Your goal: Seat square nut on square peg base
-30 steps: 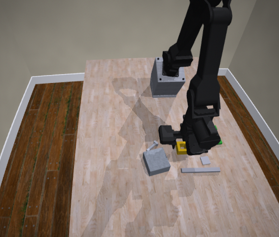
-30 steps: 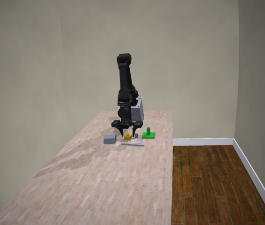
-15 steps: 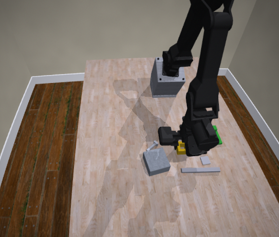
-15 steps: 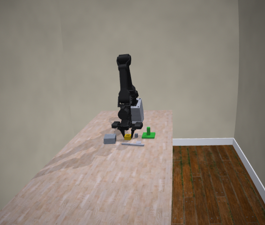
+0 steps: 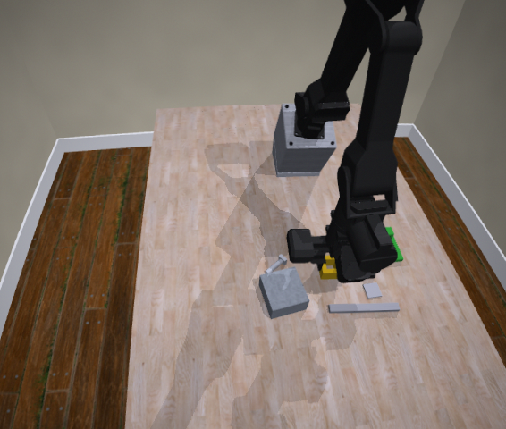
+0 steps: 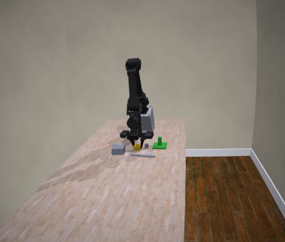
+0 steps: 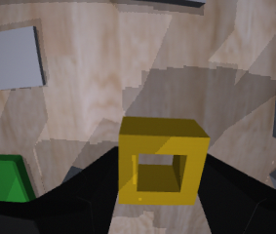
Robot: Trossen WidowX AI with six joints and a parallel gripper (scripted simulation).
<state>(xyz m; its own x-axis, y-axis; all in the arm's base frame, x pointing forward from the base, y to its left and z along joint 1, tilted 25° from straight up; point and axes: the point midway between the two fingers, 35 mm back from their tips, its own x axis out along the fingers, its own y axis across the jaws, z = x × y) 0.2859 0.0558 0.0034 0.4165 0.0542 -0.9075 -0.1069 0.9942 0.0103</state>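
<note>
Now: hand 4 cm to the right of the grey cube, 3 cm past it and 3 cm above it. Also, from my hand: flat grey square: 8 cm to the left, 4 cm below, 4 cm ahead; then bolt: 10 cm to the right, 3 cm below; then long grey bar: 8 cm ahead, 6 cm to the left, 4 cm below.
</note>
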